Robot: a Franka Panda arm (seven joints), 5 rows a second.
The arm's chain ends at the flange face. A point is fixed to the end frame.
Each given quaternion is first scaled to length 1.
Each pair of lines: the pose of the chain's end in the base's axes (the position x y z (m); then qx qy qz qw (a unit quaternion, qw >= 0)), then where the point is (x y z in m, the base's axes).
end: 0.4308 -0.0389 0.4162 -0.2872 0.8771 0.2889 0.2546
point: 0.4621 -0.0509 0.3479
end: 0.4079 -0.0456 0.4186 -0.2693 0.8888 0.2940 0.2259
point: 0.4342 -0.0585 0.3484
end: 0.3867 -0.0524 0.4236 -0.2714 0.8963 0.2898 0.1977
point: 0.4096 -0.0669 0.3525
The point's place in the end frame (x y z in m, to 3 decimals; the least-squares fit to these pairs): 0.024 -0.053 0.049
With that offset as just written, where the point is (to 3 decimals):
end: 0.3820 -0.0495 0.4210 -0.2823 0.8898 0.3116 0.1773
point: 0.403 -0.061 0.349
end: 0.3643 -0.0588 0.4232 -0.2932 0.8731 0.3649 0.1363
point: 0.379 -0.063 0.349
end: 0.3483 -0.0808 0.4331 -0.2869 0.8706 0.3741 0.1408
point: 0.363 -0.084 0.358
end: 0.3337 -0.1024 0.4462 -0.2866 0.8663 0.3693 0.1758
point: 0.353 -0.105 0.373
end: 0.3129 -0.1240 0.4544 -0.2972 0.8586 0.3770 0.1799
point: 0.333 -0.125 0.381
